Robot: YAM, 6 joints.
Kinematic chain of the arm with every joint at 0, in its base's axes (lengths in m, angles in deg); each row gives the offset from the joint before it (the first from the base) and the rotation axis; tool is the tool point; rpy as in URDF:
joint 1: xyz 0 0 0.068 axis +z
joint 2: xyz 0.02 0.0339 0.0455 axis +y
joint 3: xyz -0.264 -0.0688 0 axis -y
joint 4: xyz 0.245 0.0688 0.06 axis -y
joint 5: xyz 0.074 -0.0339 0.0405 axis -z
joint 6: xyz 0.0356 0 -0.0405 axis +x
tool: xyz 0 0 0 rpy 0 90 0
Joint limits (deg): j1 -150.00..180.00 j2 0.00..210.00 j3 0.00..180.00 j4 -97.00..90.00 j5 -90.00..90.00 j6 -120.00..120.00
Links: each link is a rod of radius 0.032 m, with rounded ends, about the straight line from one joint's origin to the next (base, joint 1, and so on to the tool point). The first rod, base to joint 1, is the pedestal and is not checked.
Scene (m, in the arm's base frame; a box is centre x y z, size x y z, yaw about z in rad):
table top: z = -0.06
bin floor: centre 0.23 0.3 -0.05 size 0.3 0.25 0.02 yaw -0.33
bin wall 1: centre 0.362 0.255 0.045 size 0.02 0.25 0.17 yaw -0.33
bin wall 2: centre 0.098 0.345 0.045 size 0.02 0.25 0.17 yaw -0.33
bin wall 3: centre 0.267 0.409 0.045 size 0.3 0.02 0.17 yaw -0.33
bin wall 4: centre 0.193 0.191 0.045 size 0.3 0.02 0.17 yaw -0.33
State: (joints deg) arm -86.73 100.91 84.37 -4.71 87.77 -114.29
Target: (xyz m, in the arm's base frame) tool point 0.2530 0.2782 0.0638
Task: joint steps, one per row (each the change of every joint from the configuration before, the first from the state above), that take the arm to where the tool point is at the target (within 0.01 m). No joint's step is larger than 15 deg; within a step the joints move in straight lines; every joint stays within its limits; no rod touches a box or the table.
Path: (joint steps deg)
1: 13.99 0.21 -1.43 -0.40 -0.07 0.00
2: 13.98 0.21 -1.42 -0.40 -0.06 0.00
3: 13.99 0.21 -1.43 -0.41 -0.07 0.00
4: 13.99 0.21 -1.43 -0.40 -0.07 0.00
5: 13.99 0.20 -1.42 -0.40 -0.06 0.00
6: 13.98 0.21 -1.43 -0.40 -0.07 0.00
7: 13.99 0.21 -1.42 -0.40 -0.07 0.00
8: 13.99 0.21 -1.43 -0.41 -0.06 0.00
9: 13.98 0.21 -1.43 -0.40 -0.07 0.00
10: 13.99 0.21 -1.42 -0.40 -0.07 0.00
11: -0.01 12.03 -2.43 0.33 -1.38 0.00
12: -0.01 12.03 -2.43 0.33 -1.38 0.00

